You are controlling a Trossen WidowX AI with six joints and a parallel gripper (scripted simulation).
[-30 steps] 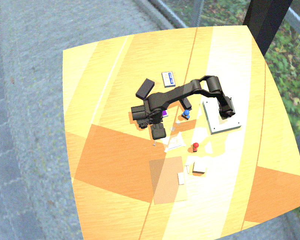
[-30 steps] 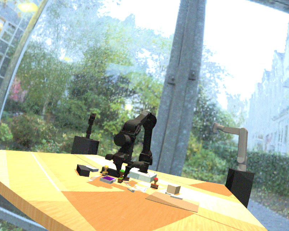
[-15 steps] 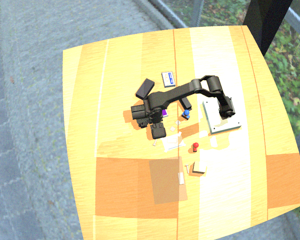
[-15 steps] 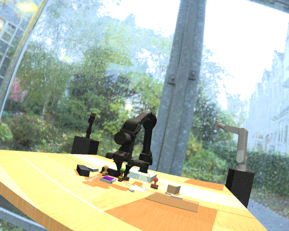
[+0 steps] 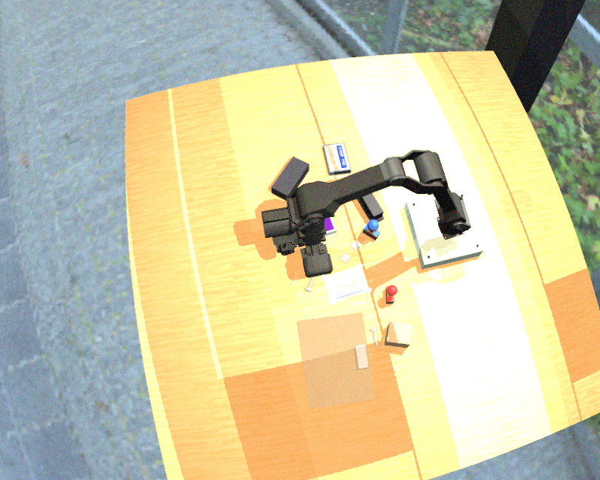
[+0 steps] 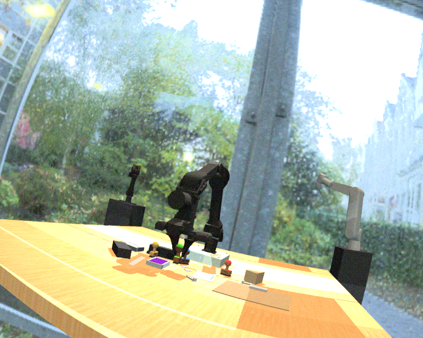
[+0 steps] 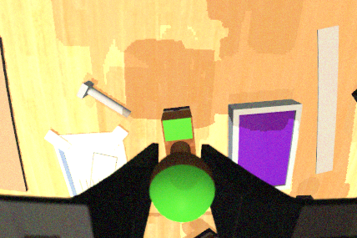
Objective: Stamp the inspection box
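The ink pad is 4 cm behind my gripper tip, 8 cm to the right of it and 6 cm below it. From my gripper tip the other things lie so: white card 7 cm behind, 9 cm to the left, 6 cm below; then green-knobbed stamp right at my gripper tip; then blue-knobbed stamp 17 cm behind, 2 cm to the right, 4 cm below.
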